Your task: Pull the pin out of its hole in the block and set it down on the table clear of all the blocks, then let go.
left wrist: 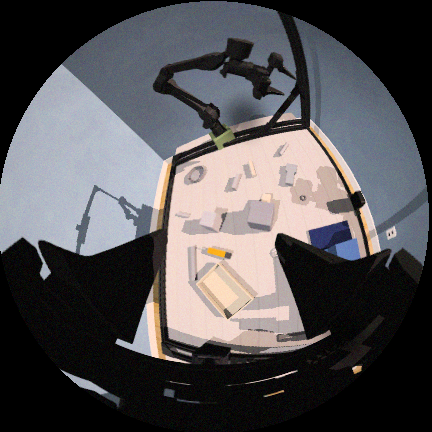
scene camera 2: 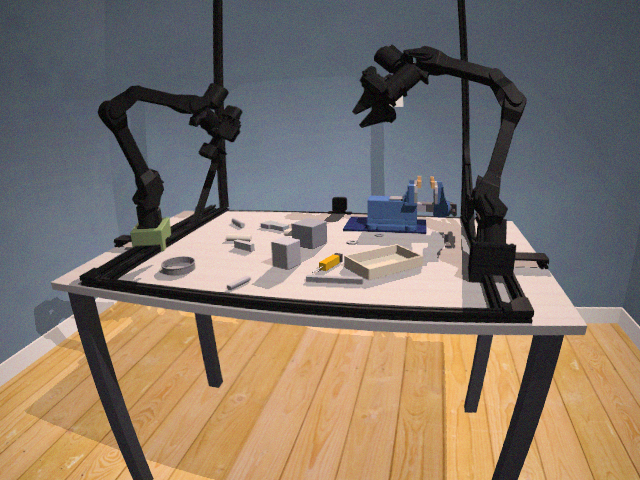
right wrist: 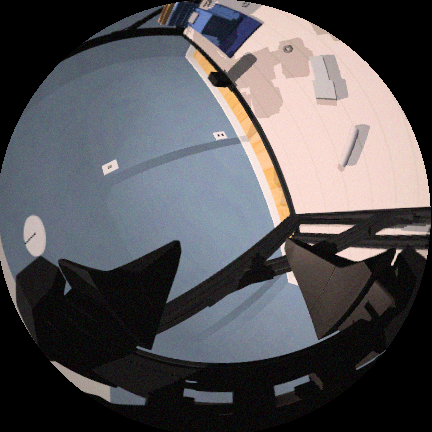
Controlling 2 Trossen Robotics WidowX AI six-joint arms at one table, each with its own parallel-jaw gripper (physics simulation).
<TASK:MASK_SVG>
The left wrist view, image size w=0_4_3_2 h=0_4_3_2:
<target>left gripper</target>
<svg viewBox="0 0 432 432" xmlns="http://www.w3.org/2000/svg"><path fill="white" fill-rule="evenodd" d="M0 253L11 294L25 324L59 369L89 380L119 397L117 408L116 403L94 390L81 387L99 401L123 414L160 427L188 432L238 432L273 425L305 413L339 393L353 382L388 344L409 308L423 267L403 247L393 254L387 268L385 263L390 255L390 248L348 260L287 234L277 233L274 246L294 297L306 339L327 330L331 334L297 350L266 359L233 364L195 364L153 357L115 343L117 338L131 344L166 248L165 228L92 255L81 255L48 241L38 240L40 253L50 270L45 279L39 273L43 262L36 247L25 238L19 238ZM164 388L174 390L173 397L163 395ZM363 362L361 365L361 370L354 373L352 367Z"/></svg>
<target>right gripper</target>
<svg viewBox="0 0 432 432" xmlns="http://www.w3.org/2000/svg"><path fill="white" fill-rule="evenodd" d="M279 53L270 53L267 58L268 65L266 68L263 65L260 66L251 61L246 61L242 76L251 81L253 85L252 96L254 98L260 99L261 96L264 97L267 94L284 95L280 90L269 86L271 80L268 77L273 68L277 68L279 72L283 72L296 80L283 66L283 58Z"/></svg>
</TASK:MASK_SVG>
